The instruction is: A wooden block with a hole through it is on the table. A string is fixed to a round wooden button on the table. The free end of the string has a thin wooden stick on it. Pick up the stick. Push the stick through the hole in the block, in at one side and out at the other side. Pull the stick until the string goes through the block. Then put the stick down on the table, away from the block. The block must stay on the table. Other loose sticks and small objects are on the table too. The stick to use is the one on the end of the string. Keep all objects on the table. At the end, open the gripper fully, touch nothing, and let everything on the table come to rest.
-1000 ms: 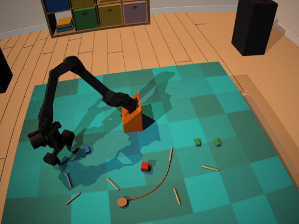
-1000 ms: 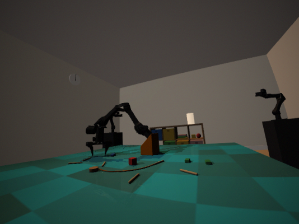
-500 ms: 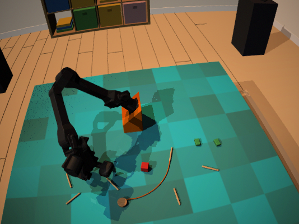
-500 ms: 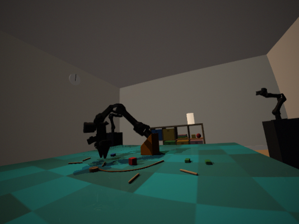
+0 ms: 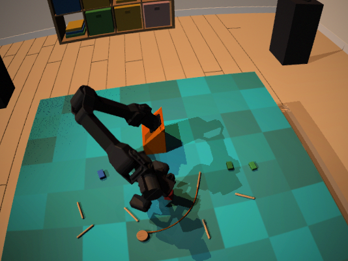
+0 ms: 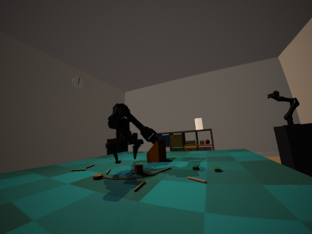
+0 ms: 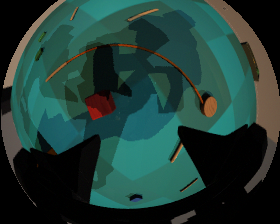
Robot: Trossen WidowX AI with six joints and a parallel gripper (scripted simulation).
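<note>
The red cube lies 50 mm to the left of my gripper tip, 40 mm below it and 20 mm behind it. The rest, counted from my gripper tip: blue cube: 200 mm to the right, 170 mm behind, 50 mm below; then round wooden button: 120 mm ahead, 60 mm to the right, 50 mm below; then green cube: 410 mm to the left, 90 mm behind, 50 mm below.
</note>
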